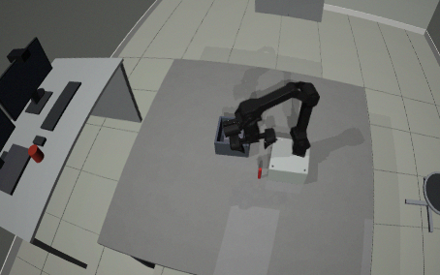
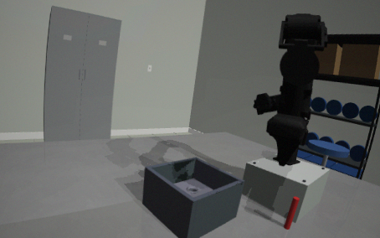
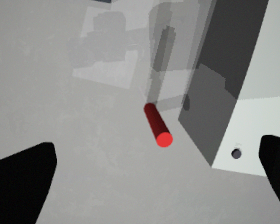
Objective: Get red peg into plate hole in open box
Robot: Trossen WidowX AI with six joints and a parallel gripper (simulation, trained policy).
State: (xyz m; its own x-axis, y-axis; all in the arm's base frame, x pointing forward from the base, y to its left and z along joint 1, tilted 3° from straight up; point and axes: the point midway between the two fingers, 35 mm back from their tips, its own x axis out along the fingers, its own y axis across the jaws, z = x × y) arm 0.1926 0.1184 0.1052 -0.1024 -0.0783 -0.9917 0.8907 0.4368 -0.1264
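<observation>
Right now my gripper tip is 4 cm past the red peg, 3 cm to the right of it and 13 cm above it. Round my gripper tip: dark box: 14 cm ahead, 12 cm to the right, 14 cm below.
</observation>
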